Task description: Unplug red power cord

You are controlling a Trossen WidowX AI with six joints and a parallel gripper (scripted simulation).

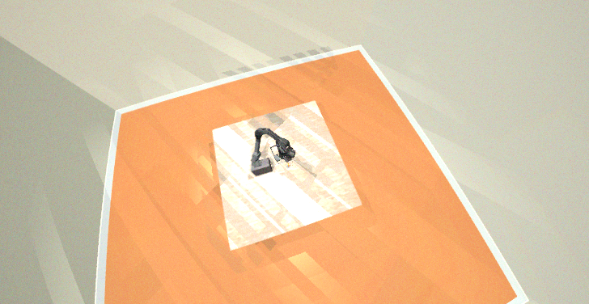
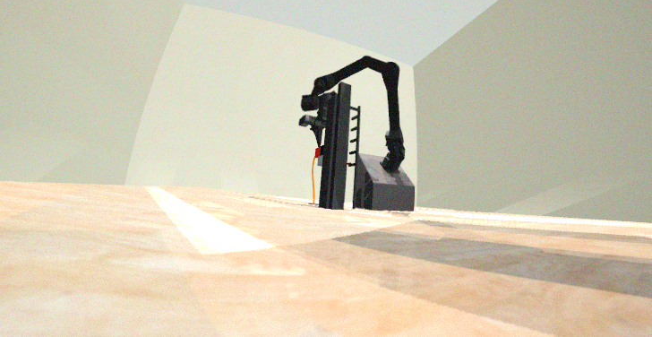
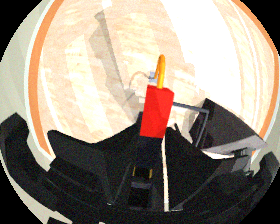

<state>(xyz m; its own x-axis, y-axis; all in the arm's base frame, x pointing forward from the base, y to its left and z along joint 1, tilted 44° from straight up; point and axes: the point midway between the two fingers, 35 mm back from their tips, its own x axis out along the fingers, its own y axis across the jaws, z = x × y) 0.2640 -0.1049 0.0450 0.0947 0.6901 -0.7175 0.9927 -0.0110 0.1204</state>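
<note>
My gripper tip is now 1 cm to the right of the red plug and 1 cm above it.
</note>
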